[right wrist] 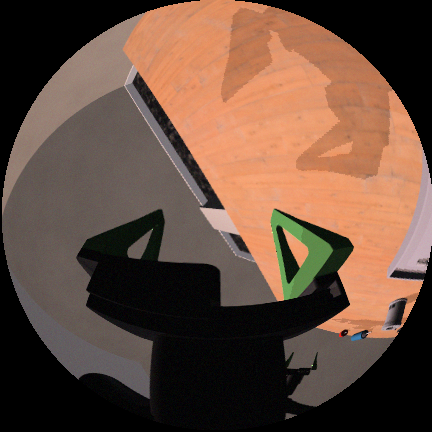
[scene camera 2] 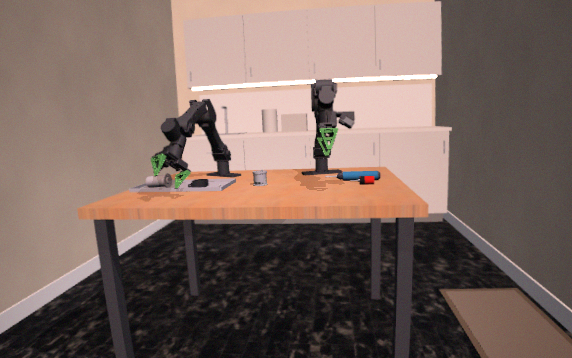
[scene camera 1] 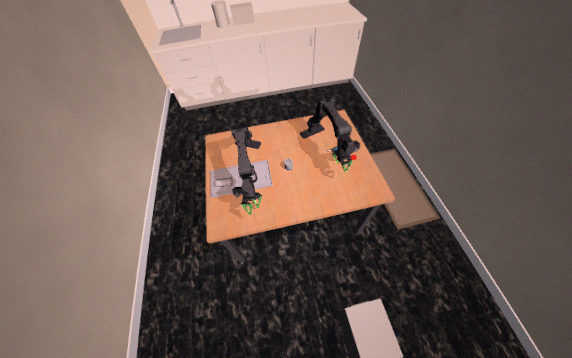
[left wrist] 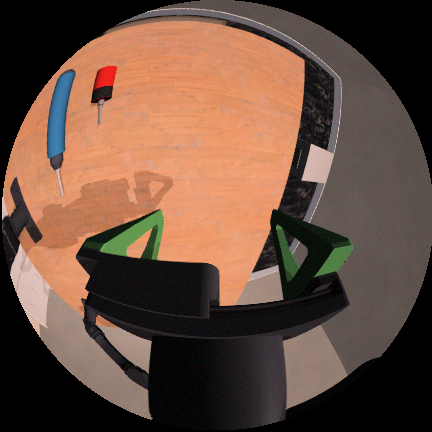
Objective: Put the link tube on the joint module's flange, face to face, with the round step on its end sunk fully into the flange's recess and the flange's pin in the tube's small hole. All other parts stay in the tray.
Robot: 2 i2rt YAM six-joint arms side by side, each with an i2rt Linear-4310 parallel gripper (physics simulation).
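Seen in the pictures: left gripper, fingertip midpoint: (right wrist: 304, 351) (scene camera 2: 328, 152) (scene camera 1: 341, 167) (left wrist: 216, 214); right gripper, fingertip midpoint: (right wrist: 217, 214) (scene camera 2: 166, 182) (scene camera 1: 254, 211); left arm's base, origin of the base link: (scene camera 2: 321, 173) (scene camera 1: 312, 131) (left wrist: 23, 211); right arm's base, origin of the base link: (scene camera 2: 223, 175) (scene camera 1: 248, 143).
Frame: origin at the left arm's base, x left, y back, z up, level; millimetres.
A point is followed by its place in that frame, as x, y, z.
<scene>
The link tube (scene camera 1: 223, 182) {-786, -144, 53} (scene camera 2: 152, 181) {-805, -147, 36}, a pale grey cylinder, lies on its side at the left part of the tray (scene camera 1: 264, 176) (scene camera 2: 226, 185) {-479, -234, 10}. The joint module (scene camera 1: 288, 164) {-343, -236, 62} (scene camera 2: 260, 177) {-333, -246, 37} (right wrist: 395, 314), a short grey cylinder, stands upright on the table, right of the tray in both scene views. My right gripper (scene camera 1: 255, 208) {-690, -447, 72} (scene camera 2: 166, 181) {-690, -447, 72} (right wrist: 217, 214) {-690, -447, 72} is open and empty, low beyond the tray's edge on the table's front side; in scene camera 2 it overlaps the tube. My left gripper (scene camera 1: 341, 165) {-96, -481, 148} (scene camera 2: 327, 153) {-96, -481, 148} (left wrist: 216, 214) {-96, -481, 148} is open and empty, above the table's right part. The flange's pin and recess are too small to tell.
A black part (scene camera 2: 199, 183) {-594, -214, 23} lies in the tray. A blue screwdriver (scene camera 2: 360, 175) {96, -301, 25} (left wrist: 59, 117) {83, -295, 31} (right wrist: 359, 336) {36, -278, 33} and a red one (scene camera 1: 353, 157) {97, -392, 30} (scene camera 2: 367, 180) {90, -397, 19} (left wrist: 105, 80) {90, -390, 31} lie at the table's right side in the scene views.
</scene>
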